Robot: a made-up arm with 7 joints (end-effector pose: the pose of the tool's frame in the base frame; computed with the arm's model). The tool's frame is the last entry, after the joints.
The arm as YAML. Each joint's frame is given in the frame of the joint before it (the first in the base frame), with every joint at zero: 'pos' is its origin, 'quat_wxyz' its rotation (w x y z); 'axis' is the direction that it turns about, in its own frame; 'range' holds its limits. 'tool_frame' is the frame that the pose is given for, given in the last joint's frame.
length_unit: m
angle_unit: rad
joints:
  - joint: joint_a
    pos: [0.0, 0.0, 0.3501]
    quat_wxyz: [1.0, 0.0, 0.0, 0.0]
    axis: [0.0, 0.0, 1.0]
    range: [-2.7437, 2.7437]
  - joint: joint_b
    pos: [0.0, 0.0, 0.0]
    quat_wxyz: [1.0, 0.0, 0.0, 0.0]
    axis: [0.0, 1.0, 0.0]
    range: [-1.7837, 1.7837]
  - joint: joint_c
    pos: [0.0, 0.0, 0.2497]
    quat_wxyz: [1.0, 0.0, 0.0, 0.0]
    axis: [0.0, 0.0, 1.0]
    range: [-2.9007, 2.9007]
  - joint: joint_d
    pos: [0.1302, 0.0, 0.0]
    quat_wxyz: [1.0, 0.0, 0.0, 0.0]
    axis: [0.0, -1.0, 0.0]
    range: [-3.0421, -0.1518]
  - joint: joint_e
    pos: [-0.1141, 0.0, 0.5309]
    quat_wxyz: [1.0, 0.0, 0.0, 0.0]
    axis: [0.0, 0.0, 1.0]
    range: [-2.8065, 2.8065]
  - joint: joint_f
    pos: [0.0, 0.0, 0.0]
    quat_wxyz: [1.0, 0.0, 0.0, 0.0]
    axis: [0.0, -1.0, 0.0]
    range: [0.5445, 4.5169]
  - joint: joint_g
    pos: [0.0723, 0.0, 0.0]
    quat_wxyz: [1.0, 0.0, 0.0, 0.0]
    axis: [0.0, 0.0, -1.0]
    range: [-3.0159, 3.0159]
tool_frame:
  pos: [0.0, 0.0, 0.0]
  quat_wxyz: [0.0, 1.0, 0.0, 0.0]
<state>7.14 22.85 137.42 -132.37 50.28 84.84 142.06</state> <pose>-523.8 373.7 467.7 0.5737 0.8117 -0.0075 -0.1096</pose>
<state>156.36 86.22 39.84 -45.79 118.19 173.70 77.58</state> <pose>-746.8 57.9 1.8 0.3288 0.7473 -0.3817 -0.4333</pose>
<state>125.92 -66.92 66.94 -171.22 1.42 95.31 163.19</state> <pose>-462.1 102.3 344.9 0.3787 -0.8499 0.1030 -0.3518</pose>
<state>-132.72 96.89 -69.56 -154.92 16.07 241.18 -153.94</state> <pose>-233.3 390.6 212.2 0.5582 -0.7339 -0.1067 0.3720</pose>
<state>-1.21 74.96 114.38 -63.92 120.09 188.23 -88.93</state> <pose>495.6 528.3 662.6 0.8215 -0.5251 0.2173 0.0473</pose>
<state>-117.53 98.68 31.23 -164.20 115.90 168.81 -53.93</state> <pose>255.3 205.7 52.3 0.5481 -0.0826 0.7255 0.4080</pose>
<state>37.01 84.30 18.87 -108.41 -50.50 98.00 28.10</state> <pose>44.9 342.7 -326.8 0.4467 0.6003 0.5129 -0.4208</pose>
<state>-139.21 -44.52 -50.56 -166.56 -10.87 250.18 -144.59</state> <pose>-404.8 26.5 398.3 0.4140 0.4336 -0.2954 -0.7438</pose>
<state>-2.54 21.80 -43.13 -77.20 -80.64 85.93 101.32</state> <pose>628.0 -505.9 622.0 0.6710 0.1934 -0.6434 0.3138</pose>
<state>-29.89 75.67 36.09 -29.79 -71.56 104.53 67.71</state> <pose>854.2 -254.3 311.3 0.2514 0.7686 -0.5622 0.1733</pose>
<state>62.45 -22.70 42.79 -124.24 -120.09 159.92 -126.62</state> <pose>-239.3 566.6 517.4 0.6960 -0.7149 0.0669 -0.0019</pose>
